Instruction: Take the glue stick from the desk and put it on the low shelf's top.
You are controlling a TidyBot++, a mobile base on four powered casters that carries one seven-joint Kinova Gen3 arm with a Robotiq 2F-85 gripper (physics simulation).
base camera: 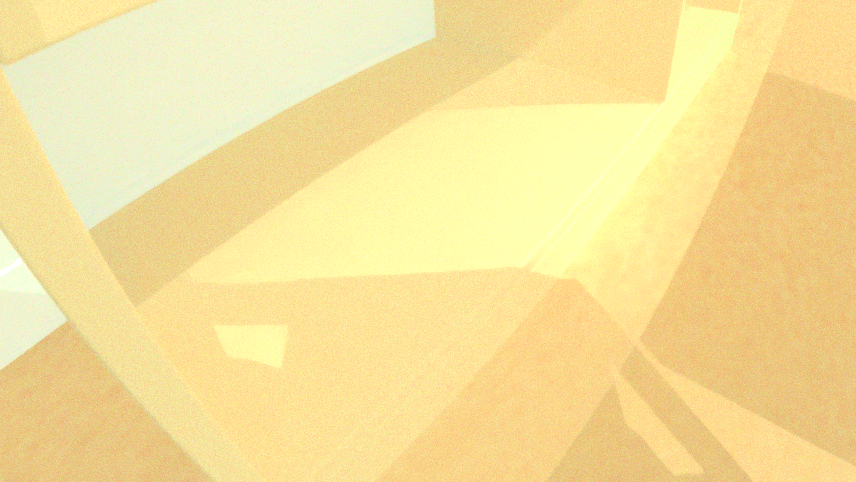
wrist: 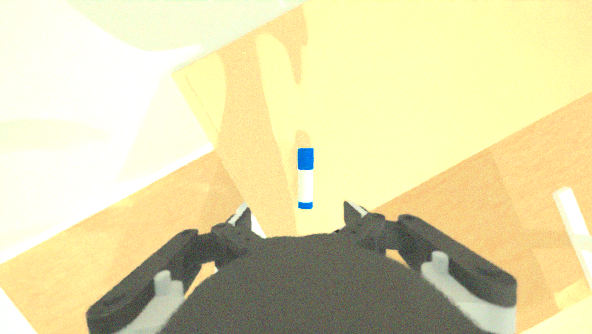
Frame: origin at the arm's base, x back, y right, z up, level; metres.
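Seen in the pictures: gripper, fingertip midpoint: (wrist: 297, 214).
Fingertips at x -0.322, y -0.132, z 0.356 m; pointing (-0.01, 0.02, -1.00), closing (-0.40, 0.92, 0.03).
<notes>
A point is followed by its place in that frame.
The glue stick (wrist: 305, 185) @(z 0.239, x -0.333, y -0.115 m), white with a blue cap and a blue base end, lies on the pale yellow low shelf's top (wrist: 425, 75) @(z 0.214, x -0.581, y 0.019 m) in the wrist view. Its cap end points toward the top of the picture. My gripper (wrist: 297, 214) @(z 0.356, x -0.322, y -0.132 m) is open and empty, with its fingertips wide apart at the left and right of the glue stick's base end. The fingers are apart from it, and it lies beyond them in the view. The glue stick and the gripper do not show in the base camera view.
In the base camera view, a slanting wooden panel edge (base camera: 89, 269) @(z -0.128, x -0.193, y -0.097 m) runs down the left, with large sunlit wooden surfaces close by. In the wrist view, wood floor (wrist: 500, 190) @(z -0.396, x -0.596, y 1.063 m) shows beyond the shelf's edge, a white surface (wrist: 75, 90) @(z 0.250, x -0.351, y -0.465 m) at upper left and a white bar (wrist: 572, 215) at right.
</notes>
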